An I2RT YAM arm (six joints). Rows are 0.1 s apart.
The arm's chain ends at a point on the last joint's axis. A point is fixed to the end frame.
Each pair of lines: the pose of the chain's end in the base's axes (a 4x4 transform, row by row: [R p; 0 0 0 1], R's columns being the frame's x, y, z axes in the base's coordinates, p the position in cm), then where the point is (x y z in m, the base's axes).
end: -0.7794 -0.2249 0.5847 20.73; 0.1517 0.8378 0.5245 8.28; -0.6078 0.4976 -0.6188 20.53; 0 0 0 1
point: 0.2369 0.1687 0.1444
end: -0.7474 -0.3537 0.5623 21.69; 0.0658 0.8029 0.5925 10.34; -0.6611 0.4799 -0.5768 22.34; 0 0 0 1
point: 0.2406 0.1925 0.1647
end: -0.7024 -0.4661 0.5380 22.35; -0.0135 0.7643 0.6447 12.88; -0.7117 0.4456 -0.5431 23.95; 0 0 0 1
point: 0.2420 0.2197 0.1816
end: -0.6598 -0.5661 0.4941 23.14; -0.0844 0.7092 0.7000 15.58; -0.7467 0.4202 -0.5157 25.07; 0 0 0 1
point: 0.2432 0.2483 0.1937
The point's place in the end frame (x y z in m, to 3 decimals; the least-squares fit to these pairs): 0.027 0.035 0.100
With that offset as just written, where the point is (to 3 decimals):
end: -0.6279 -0.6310 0.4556 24.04; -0.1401 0.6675 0.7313 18.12; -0.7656 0.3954 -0.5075 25.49; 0 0 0 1
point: 0.247 0.274 0.197
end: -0.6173 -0.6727 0.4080 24.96; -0.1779 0.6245 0.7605 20.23; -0.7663 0.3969 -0.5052 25.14; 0 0 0 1
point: 0.250 0.295 0.194
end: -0.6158 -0.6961 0.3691 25.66; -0.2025 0.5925 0.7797 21.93; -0.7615 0.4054 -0.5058 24.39; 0 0 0 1
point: 0.253 0.313 0.187
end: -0.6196 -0.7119 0.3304 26.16; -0.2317 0.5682 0.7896 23.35; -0.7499 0.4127 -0.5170 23.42; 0 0 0 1
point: 0.253 0.326 0.177
